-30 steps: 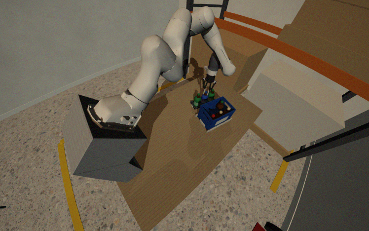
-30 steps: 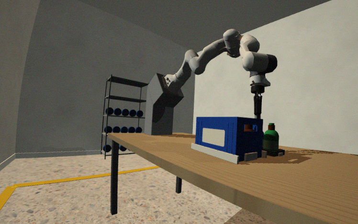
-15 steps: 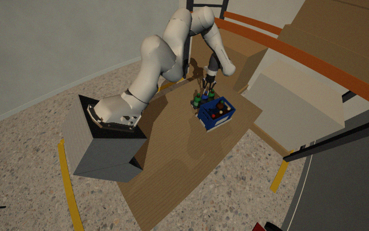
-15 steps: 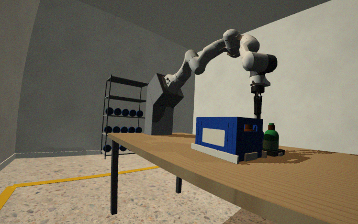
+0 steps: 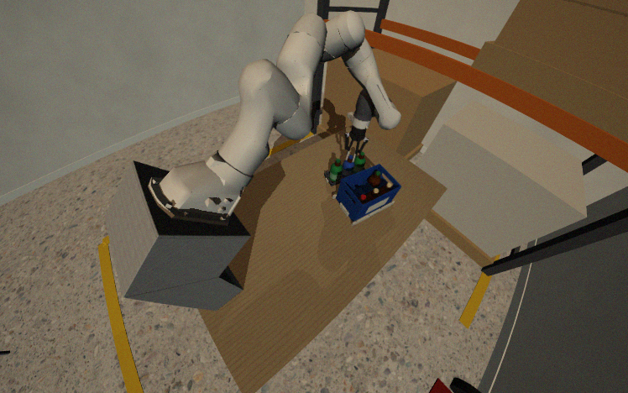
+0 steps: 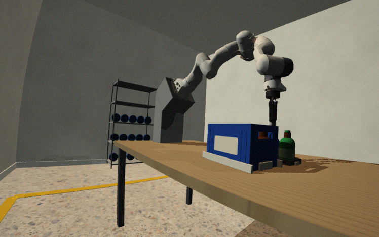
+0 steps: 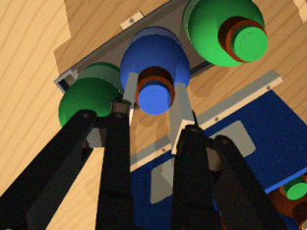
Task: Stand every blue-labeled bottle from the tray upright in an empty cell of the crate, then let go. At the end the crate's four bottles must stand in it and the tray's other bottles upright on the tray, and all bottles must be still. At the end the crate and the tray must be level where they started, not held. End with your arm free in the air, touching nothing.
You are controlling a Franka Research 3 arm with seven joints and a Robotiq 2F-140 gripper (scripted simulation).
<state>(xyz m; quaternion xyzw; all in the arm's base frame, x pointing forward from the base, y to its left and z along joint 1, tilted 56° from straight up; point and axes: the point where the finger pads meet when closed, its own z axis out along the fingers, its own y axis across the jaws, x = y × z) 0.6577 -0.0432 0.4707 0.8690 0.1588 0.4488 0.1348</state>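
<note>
Right now my hand is 90 mm above the blue-labeled bottle. Also, from my hand: dark tray 160 mm below; crate 190 mm to the right, 120 mm behind, 90 mm below.
</note>
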